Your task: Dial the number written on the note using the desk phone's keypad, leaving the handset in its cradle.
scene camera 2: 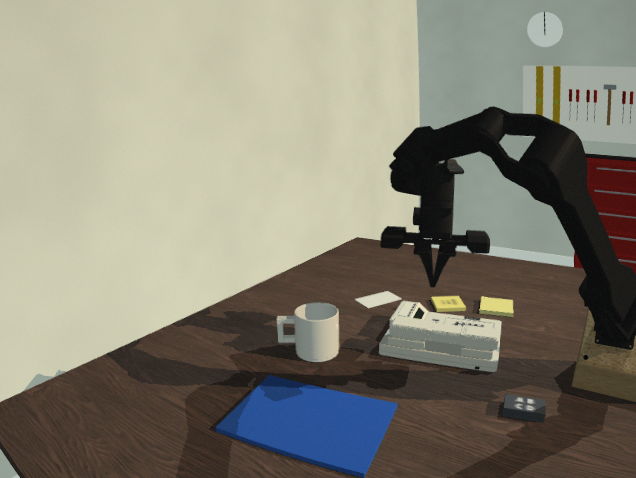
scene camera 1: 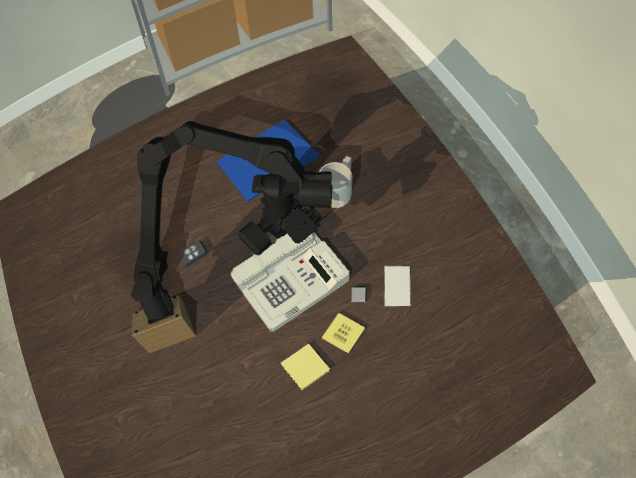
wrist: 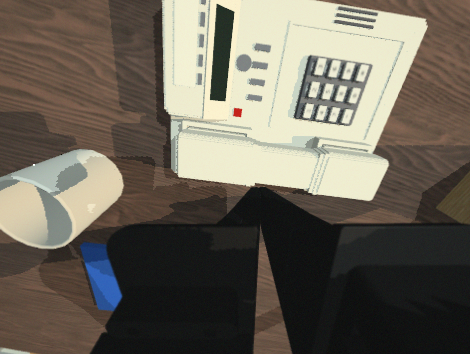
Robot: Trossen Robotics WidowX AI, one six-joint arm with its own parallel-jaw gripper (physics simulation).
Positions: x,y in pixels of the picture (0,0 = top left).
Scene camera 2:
gripper: 432,286
white mug: 316,335
blue folder: 313,424
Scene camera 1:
gripper: 283,233
white mug: 341,182
blue folder: 240,171
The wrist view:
gripper: 258,194
blue folder: 105,288
